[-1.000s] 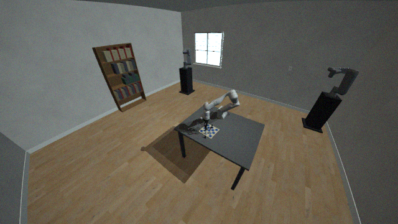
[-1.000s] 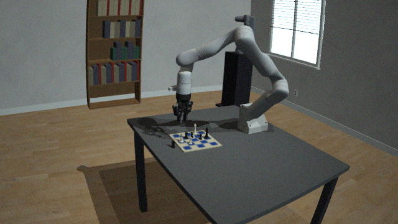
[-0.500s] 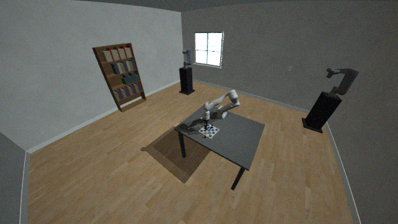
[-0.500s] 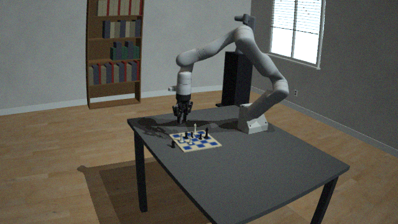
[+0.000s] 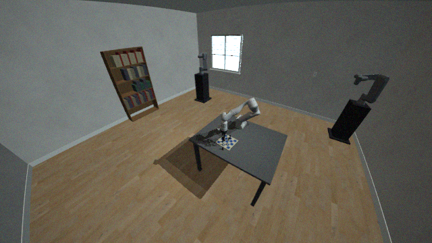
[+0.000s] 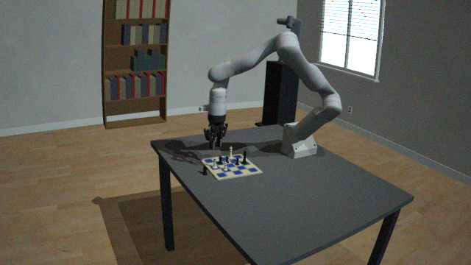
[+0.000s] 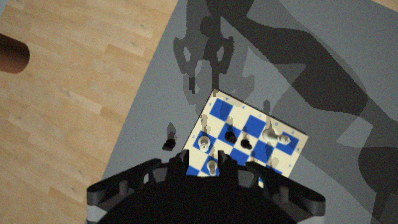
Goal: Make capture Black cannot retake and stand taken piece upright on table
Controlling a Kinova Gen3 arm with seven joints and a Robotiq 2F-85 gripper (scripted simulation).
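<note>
Now: the blue-and-cream chessboard 12 cm below my hand, 8 cm behind it and 1 cm to the left of it. Round my hand: tall white piece 12 cm behind, 8 cm below, 6 cm to the right.
</note>
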